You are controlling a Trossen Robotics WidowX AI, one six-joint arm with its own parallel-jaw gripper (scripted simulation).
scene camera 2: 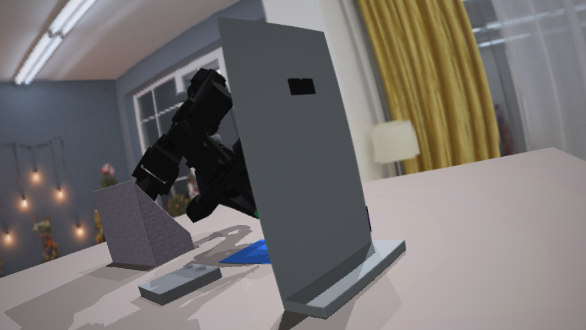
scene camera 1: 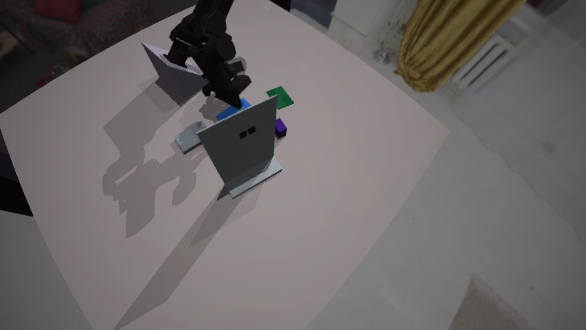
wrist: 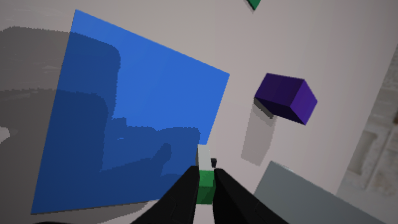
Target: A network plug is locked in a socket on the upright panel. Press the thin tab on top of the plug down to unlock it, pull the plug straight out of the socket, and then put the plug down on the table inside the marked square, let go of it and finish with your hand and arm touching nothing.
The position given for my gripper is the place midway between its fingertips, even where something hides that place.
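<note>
A grey panel (scene camera 2: 302, 167) is there, and I find the panel again in scene camera 1 (scene camera 1: 241, 147). I also see a blue marked square (wrist: 128, 114). Then there is my own gripper (scene camera 2: 262, 215), which appears in scene camera 1 too (scene camera 1: 239, 108), and in the wrist view (wrist: 205, 174) as well.
</note>
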